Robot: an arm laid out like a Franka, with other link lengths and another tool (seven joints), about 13 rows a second.
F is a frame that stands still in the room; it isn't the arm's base.
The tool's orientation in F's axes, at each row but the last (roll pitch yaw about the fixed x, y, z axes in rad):
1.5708, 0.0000, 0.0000
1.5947, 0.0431, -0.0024
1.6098, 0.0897, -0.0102
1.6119, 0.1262, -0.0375
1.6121, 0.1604, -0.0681
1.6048, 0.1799, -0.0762
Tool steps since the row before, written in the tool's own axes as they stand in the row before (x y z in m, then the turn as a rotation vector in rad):
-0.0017, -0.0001, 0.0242, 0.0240, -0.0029, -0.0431
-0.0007, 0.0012, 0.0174, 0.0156, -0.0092, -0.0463
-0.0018, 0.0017, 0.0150, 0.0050, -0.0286, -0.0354
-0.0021, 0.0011, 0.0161, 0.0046, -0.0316, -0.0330
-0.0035, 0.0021, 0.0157, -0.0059, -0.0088, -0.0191
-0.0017, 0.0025, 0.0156, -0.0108, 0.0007, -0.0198
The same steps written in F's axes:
-0.0017, -0.0242, -0.0001, 0.0240, 0.0431, -0.0029
-0.0007, -0.0174, 0.0008, 0.0153, 0.0465, -0.0088
-0.0018, -0.0150, 0.0013, 0.0029, 0.0365, -0.0275
-0.0026, -0.0160, 0.0007, 0.0020, 0.0342, -0.0306
-0.0043, -0.0155, 0.0020, -0.0058, 0.0199, -0.0070
-0.0025, -0.0155, 0.0022, -0.0088, 0.0205, 0.0033

